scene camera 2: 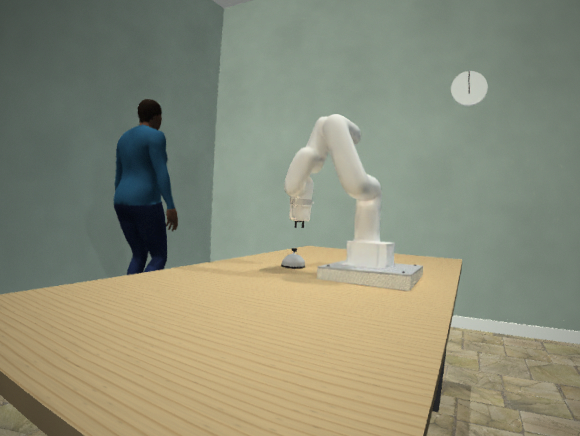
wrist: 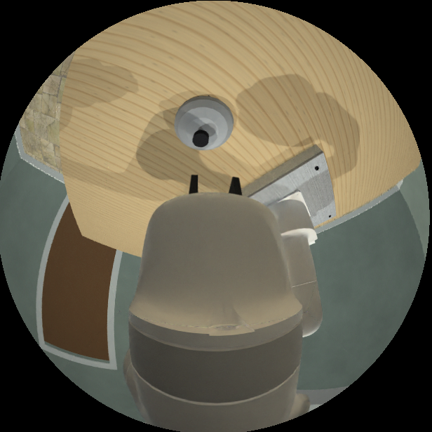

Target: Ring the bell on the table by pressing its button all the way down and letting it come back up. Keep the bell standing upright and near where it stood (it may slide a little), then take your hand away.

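Seen in the pictures: hand, tool point: [scene camera 2: 299,224]; arm's base, link origin: [scene camera 2: 365,265].
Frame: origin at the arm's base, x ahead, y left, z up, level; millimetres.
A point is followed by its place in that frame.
The bell [scene camera 2: 293,261] @(x 248, y 27, z -11 mm) [wrist: 215,116] stands upright on the table [scene camera 2: 240,340] @(x -21, y 655, z -36 mm) [wrist: 165,40]. It is a silver-grey dome with a dark base rim. Its black button [scene camera 2: 294,249] @(x 262, y 0, z 27 mm) [wrist: 200,138] stands up at the top of the dome. My gripper [scene camera 2: 299,225] @(x 257, y -19, z 113 mm) [wrist: 215,185] points down above the bell, with a clear gap between its fingertips and the button. Its two black fingers stand apart with nothing between them, so it is open.
The arm's white base stands on a grey mounting plate [scene camera 2: 370,270] @(x -48, y 104, z 4 mm) [wrist: 285,185] close beside the bell. A person [scene camera 2: 141,165] in a blue top stands beyond the table's left edge. A brown door [wrist: 77,285] shows in the wrist view.
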